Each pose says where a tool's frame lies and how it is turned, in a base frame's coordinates. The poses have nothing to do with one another.
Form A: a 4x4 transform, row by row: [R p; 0 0 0 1], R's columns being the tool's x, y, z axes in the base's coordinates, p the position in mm. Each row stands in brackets.
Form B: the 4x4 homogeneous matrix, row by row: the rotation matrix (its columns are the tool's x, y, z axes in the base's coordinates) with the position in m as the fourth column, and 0 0 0 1 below. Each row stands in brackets. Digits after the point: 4 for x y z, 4 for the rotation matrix.
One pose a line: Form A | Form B
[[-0.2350 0.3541 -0.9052 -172.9], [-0.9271 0.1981 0.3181 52.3], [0.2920 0.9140 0.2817 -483.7], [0 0 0 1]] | [[-0.2350 0.3541 -0.9052 -0.1729], [-0.9271 0.1981 0.3181 0.0523], [0.2920 0.9140 0.2817 -0.4837], [0 0 0 1]]
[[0.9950 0.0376 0.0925 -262.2], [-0.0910 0.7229 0.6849 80.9], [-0.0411 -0.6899 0.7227 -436.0], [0 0 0 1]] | [[0.9950 0.0376 0.0925 -0.2622], [-0.0910 0.7229 0.6849 0.0809], [-0.0411 -0.6899 0.7227 -0.4360], [0 0 0 1]]
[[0.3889 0.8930 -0.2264 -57.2], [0.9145 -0.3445 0.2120 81.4], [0.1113 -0.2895 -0.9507 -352.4], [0 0 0 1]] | [[0.3889 0.8930 -0.2264 -0.0572], [0.9145 -0.3445 0.2120 0.0814], [0.1113 -0.2895 -0.9507 -0.3524], [0 0 0 1]]
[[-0.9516 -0.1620 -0.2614 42.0], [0.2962 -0.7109 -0.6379 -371.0], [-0.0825 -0.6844 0.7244 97.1], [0 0 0 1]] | [[-0.9516 -0.1620 -0.2614 0.0420], [0.2962 -0.7109 -0.6379 -0.3710], [-0.0825 -0.6844 0.7244 0.0971], [0 0 0 1]]
